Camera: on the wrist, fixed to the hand. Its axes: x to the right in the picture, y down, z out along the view.
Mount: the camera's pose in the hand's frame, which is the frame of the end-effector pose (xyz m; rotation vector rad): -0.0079 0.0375 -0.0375 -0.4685 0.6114 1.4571
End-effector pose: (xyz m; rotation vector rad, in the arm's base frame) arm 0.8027 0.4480 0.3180 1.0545 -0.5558 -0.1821
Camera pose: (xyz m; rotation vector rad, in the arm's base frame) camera 0.8109 0.4986 0.3336 0.0403 -0.5537 1.1988
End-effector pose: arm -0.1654 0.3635 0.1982 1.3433 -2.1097 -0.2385
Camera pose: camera -0.1695 0.3943 0.2419 -0.4948 -1.7889 0.2588
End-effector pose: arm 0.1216 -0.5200 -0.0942 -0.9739 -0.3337 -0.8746
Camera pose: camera 0.1409 -0.5372 -0.1412 -1.0066 1.0625 0.1677
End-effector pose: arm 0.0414 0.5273 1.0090 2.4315 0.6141 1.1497
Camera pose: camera 0.0156 0.4975 1.0453 -1.7998 1.3894 -2.1235
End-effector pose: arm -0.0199 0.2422 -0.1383 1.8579 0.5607 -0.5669
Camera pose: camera 0.0017 0.2643 -0.0945 1.4646 -0.3492 1.0242
